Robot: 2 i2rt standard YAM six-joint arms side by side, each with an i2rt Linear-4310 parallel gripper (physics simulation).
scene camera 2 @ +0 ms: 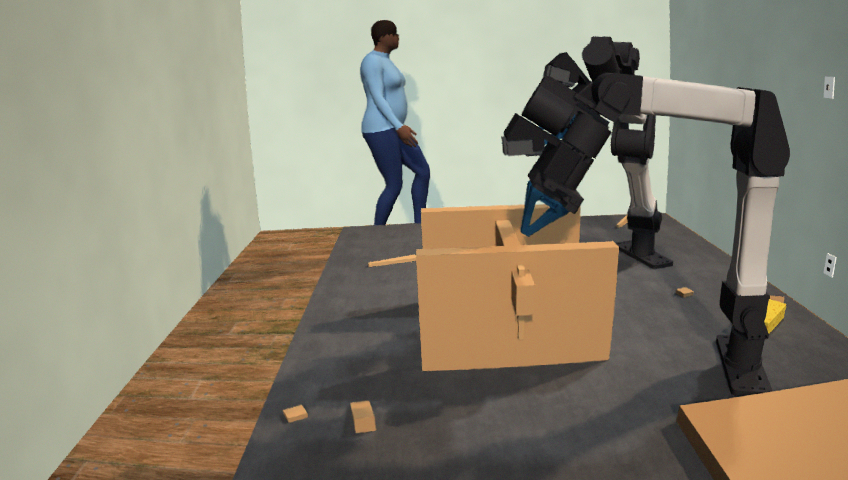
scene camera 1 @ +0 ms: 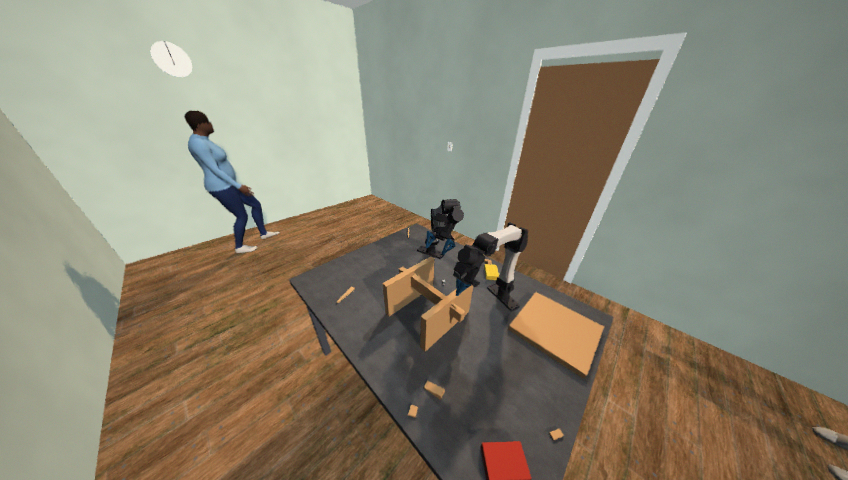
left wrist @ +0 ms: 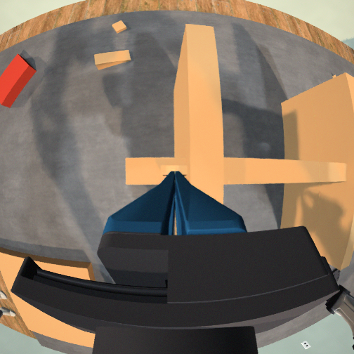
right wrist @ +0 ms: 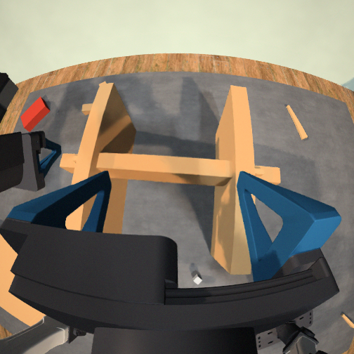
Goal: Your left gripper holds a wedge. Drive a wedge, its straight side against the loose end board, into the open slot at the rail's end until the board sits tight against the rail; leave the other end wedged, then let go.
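Frame: origin at the left arm's base, x ahead, y left, z up, level; millimetres.
Seen in the pictures: left gripper, fingertip midpoint: (scene camera 2: 524, 234) (scene camera 1: 456, 295); right gripper, fingertip midpoint: (scene camera 1: 434, 251); left arm's base, link origin: (scene camera 2: 741, 365) (scene camera 1: 502, 296); right arm's base, link origin: (scene camera 2: 642, 255) (scene camera 1: 430, 252).
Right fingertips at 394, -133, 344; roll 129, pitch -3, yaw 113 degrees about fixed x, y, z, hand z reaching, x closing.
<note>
Offsets run from my right fingertips to a thing's middle, as dx, dy, dz. "spot": to the spot under its first point.
The wedge @[spot: -1, +218, -158] (scene camera 2: 521, 270) (left wrist: 172, 169) stands upright in the slot of the rail's end @[spot: -12, +255, -186] (scene camera 2: 524, 297), beside the outer face of the loose end board @[+10, +179, -240] (scene camera 2: 458, 315) (left wrist: 205, 100); its top shows above the rail end and its thin tip below. I see no gap where the rail (left wrist: 260, 170) (right wrist: 165, 167) meets this board. My left gripper (scene camera 2: 527, 233) (left wrist: 174, 178) is shut and empty, its tips above the wedge and apart from it in scene camera 2. My right gripper (right wrist: 173, 177) is open and empty, back from the assembly. The other board (right wrist: 235, 135) stands at the rail's far end, its wedge barely visible.
A red block @[+107, +682, -326] (scene camera 1: 504, 460) (left wrist: 16, 80), small wooden blocks (scene camera 1: 434, 389) (scene camera 2: 295, 413), a thin wooden strip @[+414, -252, -339] (scene camera 1: 345, 294) (right wrist: 296, 121), a large panel @[-471, +420, -330] (scene camera 1: 559, 333) (scene camera 2: 773, 428) and a yellow block @[-468, -55, -328] (scene camera 1: 490, 271) lie on the table. A person (scene camera 2: 383, 101) stands beyond the table.
</note>
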